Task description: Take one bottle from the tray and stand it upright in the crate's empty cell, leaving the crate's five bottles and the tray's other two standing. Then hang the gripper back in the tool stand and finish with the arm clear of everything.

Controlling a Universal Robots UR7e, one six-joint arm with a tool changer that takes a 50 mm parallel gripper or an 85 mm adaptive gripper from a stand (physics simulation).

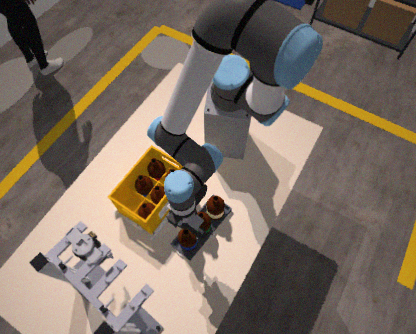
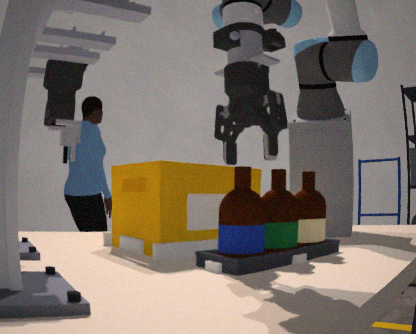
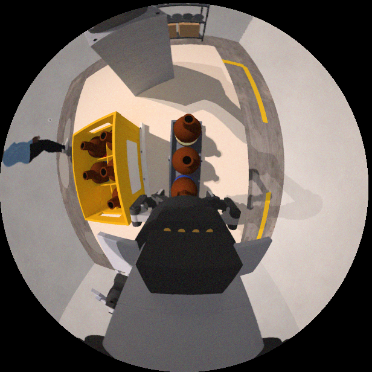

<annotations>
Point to a gripper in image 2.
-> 246, 78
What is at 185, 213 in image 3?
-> A gripper.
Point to a gripper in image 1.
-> At 84, 246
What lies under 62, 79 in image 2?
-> A gripper.
</annotations>
